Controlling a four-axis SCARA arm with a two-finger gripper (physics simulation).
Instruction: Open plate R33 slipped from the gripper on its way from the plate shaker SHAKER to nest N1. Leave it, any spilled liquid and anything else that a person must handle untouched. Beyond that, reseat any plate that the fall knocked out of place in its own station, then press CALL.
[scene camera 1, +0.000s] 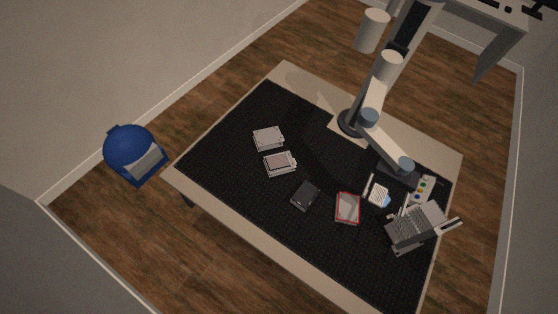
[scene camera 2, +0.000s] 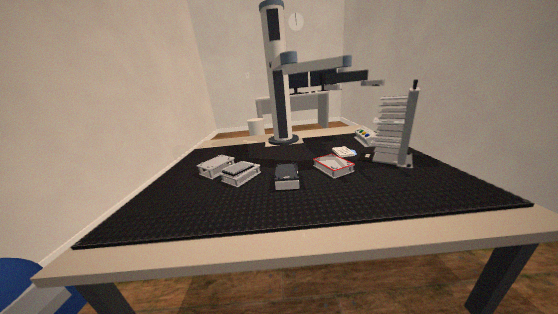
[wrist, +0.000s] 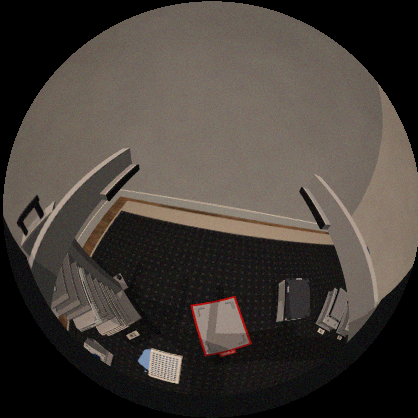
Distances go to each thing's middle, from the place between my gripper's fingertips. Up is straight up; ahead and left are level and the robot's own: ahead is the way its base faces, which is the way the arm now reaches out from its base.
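The dark box (wrist: 293, 293) is what I'm measuring from here, and my hand is 20 mm past it, 290 mm to the left of it and 350 mm above it.
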